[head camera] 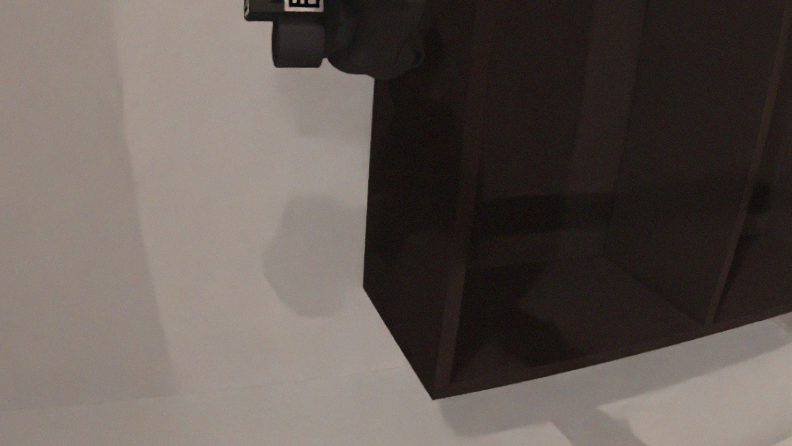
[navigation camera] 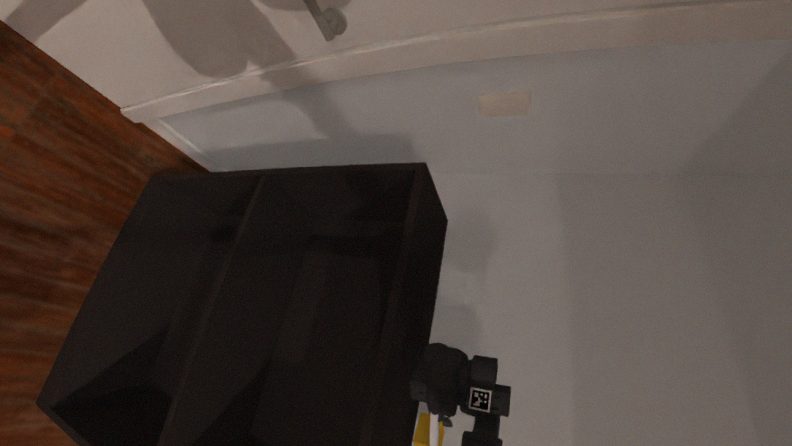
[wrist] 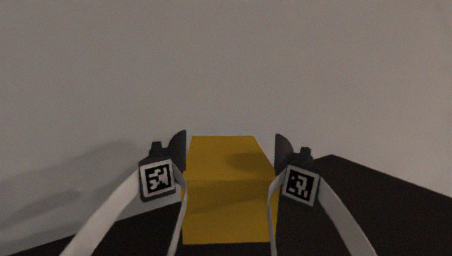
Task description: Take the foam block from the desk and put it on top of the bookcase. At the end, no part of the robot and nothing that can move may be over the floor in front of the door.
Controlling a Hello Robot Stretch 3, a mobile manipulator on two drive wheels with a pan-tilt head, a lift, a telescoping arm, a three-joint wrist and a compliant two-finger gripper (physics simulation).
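Places are measured from the robot's base along level axes (x right, y ahead, z up), in metres.
Pixels of known places: gripper, between the fingertips: [navigation camera: 440, 441] [wrist: 229, 150].
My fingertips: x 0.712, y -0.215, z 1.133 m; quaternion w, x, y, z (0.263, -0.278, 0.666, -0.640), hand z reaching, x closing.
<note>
For each thing: its top centre in the pictures, then the offset to it from my fingertips. "spot": a spot on its surface instead. Level surfaces: height alone.
- yellow foam block, centre of its top: [wrist: 226, 151] [navigation camera: 440, 439] dx -0.001, dy +0.004, dz +0.000 m
- bookcase, a spot on its surface: [head camera: 410, 232] [navigation camera: 425, 251] spot: dx -0.047, dy +0.399, dz -0.073 m
- switch plate, centre of its top: [navigation camera: 530, 103] dx -0.093, dy +0.743, dz +0.144 m
- wooden floor, height of its surface: dz -1.133 m
The yellow foam block [wrist: 227, 210] [navigation camera: 422, 431] sits between the two fingertips of my gripper [wrist: 229, 150], which is shut on it. In the wrist view the dark top of the bookcase [wrist: 400, 215] shows below and behind the block, and the block overlaps its back edge. Whether the block touches the top is not clear. The head view and navigation view show the bookcase [head camera: 410, 232] [navigation camera: 423, 249] turned sideways, with its top facing left in the head view and right in the navigation view. The desk does not show.
The navigation view shows the door [navigation camera: 138, 33] with its handle [navigation camera: 332, 23] at the upper left, a switch plate [navigation camera: 504, 104] on the wall, and wooden floor [navigation camera: 49, 193] at the left. My dark wrist [head camera: 376, 38] [navigation camera: 443, 376] is beside the bookcase top.
</note>
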